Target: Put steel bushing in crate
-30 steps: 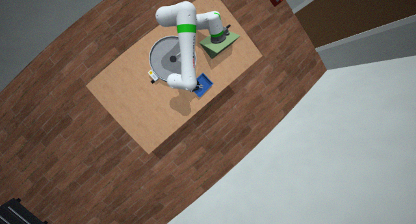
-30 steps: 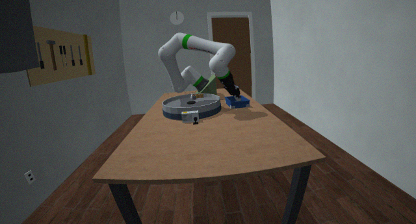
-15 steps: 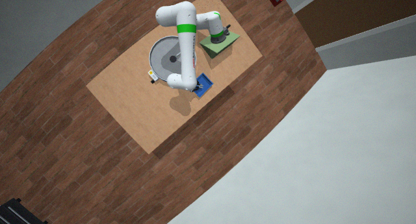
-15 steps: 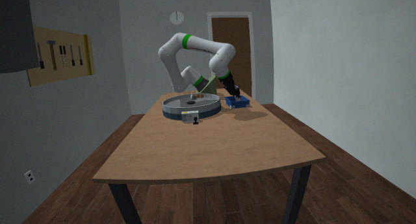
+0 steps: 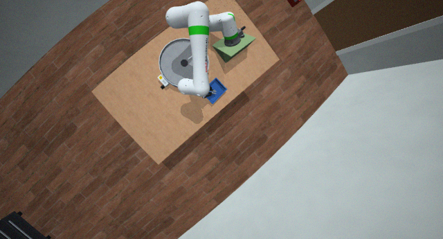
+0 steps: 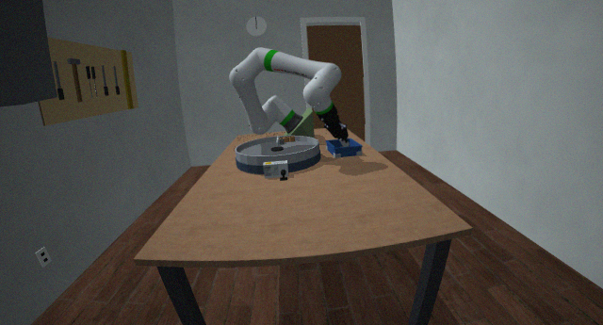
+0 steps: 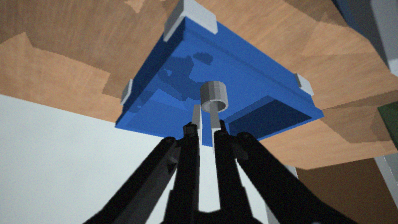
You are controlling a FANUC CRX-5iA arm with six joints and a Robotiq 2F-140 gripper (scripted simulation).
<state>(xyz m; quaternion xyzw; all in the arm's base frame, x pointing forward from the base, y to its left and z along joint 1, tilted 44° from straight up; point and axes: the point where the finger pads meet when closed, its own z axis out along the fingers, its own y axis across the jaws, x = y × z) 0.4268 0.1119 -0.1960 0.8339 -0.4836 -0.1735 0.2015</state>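
Right now my hand is 30 mm above the blue crate and 20 mm past it. Round my hand: round grey turning table (350 mm to the right, 10 mm below, 10 mm ahead).
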